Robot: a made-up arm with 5 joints.
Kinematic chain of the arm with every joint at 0, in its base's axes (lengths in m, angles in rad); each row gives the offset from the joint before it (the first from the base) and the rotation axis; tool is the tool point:
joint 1: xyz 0 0 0.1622 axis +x
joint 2: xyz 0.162 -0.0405 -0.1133 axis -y
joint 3: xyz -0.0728 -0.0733 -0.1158 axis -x
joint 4: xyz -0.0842 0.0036 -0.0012 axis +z
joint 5: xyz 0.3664 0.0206 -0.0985 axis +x
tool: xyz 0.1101 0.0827 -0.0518
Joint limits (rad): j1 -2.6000..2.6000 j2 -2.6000..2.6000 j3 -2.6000..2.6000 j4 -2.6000..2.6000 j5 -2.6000..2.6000
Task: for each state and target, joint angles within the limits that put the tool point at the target. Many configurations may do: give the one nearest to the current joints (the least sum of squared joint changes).
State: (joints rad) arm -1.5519 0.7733 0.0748 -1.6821 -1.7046
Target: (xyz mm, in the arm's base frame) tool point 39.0 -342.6 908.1
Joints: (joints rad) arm -2.1980 0.7107 -0.2385 -2.2725 -1.5306
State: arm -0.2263 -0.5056 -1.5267 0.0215 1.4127
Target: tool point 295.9 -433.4 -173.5
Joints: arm -0.6079 -0.3499 -1.2653 -0.6585 1.5291
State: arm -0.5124 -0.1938 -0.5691 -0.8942 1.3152
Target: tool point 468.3 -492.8 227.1
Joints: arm -0.9089 0.3436 -0.5968 -0.9175 1.2440
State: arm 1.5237 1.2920 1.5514 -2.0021 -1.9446
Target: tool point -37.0 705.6 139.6
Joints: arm 1.9359 1.4770 1.5501 -2.4170 -1.9948
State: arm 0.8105 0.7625 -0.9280 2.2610 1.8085
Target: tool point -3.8 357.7 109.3
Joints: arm 0.3547 0.9439 -0.4688 1.4738 1.9761
